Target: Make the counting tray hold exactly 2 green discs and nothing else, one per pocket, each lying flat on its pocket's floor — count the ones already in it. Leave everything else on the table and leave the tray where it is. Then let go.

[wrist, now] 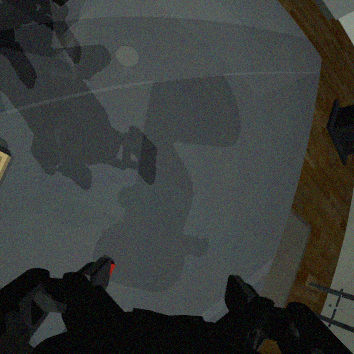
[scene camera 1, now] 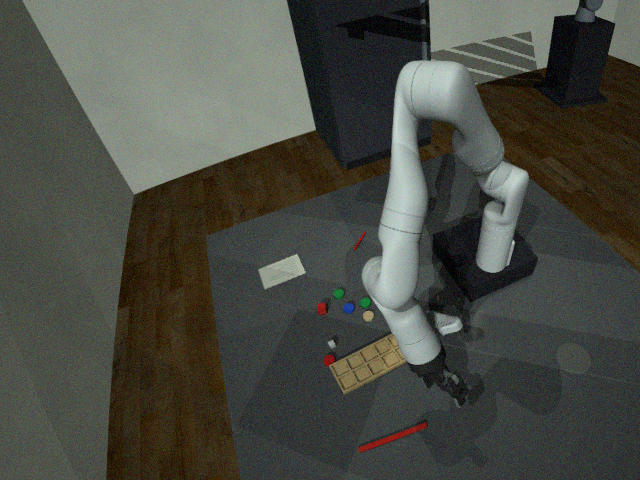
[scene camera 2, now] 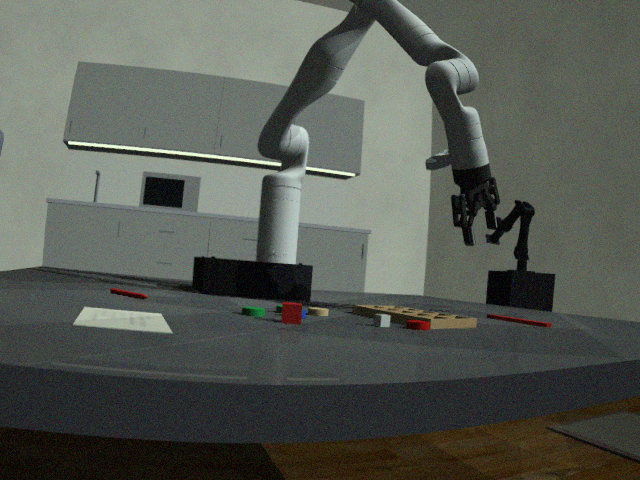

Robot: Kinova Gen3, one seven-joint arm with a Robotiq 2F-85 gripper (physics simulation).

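The tan counting tray (scene camera 1: pixel 373 377) (scene camera 2: pixel 454 323) (wrist: pixel 3 161) lies on the table; its visible pockets hold no discs, and the arm hides its right end in the first scene view. One green disc (scene camera 1: pixel 338 293) (scene camera 2: pixel 253 311) lies flat beyond the tray. A second green disc (scene camera 1: pixel 365 302) (scene camera 2: pixel 279 308) lies near it, partly behind the red cube in the second scene view. My gripper (scene camera 1: pixel 461 400) (scene camera 2: pixel 480 235) (wrist: pixel 168 280) is open and empty, high above the table, off the tray's right end.
A blue disc (scene camera 1: pixel 348 307), tan disc (scene camera 1: pixel 368 315) and red cube (scene camera 1: pixel 322 308) (scene camera 2: pixel 292 313) lie near the green discs. A white cube (scene camera 1: pixel 331 343) and red disc (scene camera 1: pixel 329 360) are by the tray's left end. A red bar (scene camera 1: pixel 392 437), red pen (scene camera 1: pixel 359 241) and paper (scene camera 1: pixel 281 271) lie around.
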